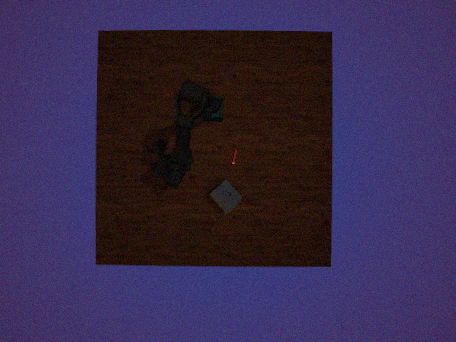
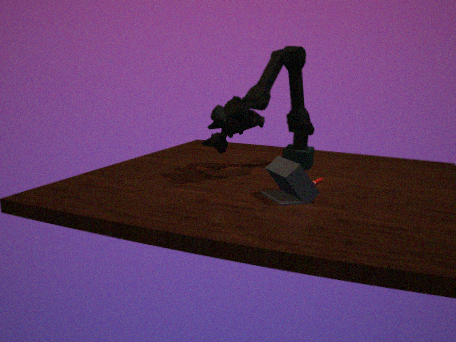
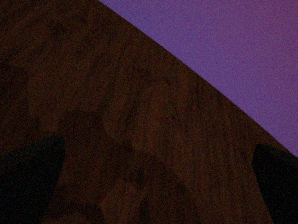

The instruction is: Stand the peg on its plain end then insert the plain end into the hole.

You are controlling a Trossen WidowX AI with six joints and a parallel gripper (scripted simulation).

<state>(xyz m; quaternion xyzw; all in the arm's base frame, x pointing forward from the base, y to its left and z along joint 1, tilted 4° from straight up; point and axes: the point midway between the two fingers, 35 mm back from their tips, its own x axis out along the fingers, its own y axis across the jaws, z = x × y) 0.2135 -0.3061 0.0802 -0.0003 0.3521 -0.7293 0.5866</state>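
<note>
My gripper tip is now 8 cm short of the red peg, 39 cm to the right of it and 12 cm above it. Also, from my gripper tip: thin flat base plate (26 cm ahead, 29 cm to the left, 13 cm below); grey sloped panel (25 cm ahead, 31 cm to the left, 8 cm below).
</note>
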